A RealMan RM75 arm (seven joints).
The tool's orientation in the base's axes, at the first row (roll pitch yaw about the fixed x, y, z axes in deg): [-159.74 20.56 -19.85]
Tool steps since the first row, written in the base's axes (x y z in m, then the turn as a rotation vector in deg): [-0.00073 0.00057 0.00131 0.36 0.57 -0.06]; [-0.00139 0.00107 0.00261 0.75 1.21 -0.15]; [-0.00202 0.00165 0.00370 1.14 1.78 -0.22]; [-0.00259 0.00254 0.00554 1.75 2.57 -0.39]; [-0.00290 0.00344 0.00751 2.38 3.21 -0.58]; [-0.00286 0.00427 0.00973 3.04 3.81 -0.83]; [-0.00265 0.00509 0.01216 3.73 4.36 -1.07]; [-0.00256 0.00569 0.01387 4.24 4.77 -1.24]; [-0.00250 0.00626 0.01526 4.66 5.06 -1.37]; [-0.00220 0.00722 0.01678 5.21 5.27 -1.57]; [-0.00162 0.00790 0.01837 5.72 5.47 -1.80]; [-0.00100 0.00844 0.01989 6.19 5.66 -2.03]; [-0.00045 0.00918 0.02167 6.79 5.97 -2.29]
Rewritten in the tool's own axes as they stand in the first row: [-0.00128 -0.00059 -0.00076 0.16 -0.62 0.23]; [-0.00248 -0.00114 -0.00156 0.33 -1.29 0.52]; [-0.00360 -0.00171 -0.00214 0.52 -1.92 0.75]; [-0.00503 -0.00281 -0.00326 0.86 -2.79 1.13]; [-0.00629 -0.00407 -0.00453 1.28 -3.54 1.46]; [-0.00729 -0.00551 -0.00613 1.76 -4.25 1.81]; [-0.00822 -0.00708 -0.00794 2.27 -4.94 2.13]; [-0.00893 -0.00817 -0.00920 2.65 -5.45 2.36]; [-0.00955 -0.00913 -0.01018 2.98 -5.83 2.52]; [-0.01013 -0.01056 -0.01116 3.46 -6.18 2.68]; [-0.01039 -0.01190 -0.01237 3.93 -6.49 2.87]; [-0.01055 -0.01311 -0.01359 4.36 -6.78 3.07]; [-0.01093 -0.01455 -0.01493 4.89 -7.22 3.32]
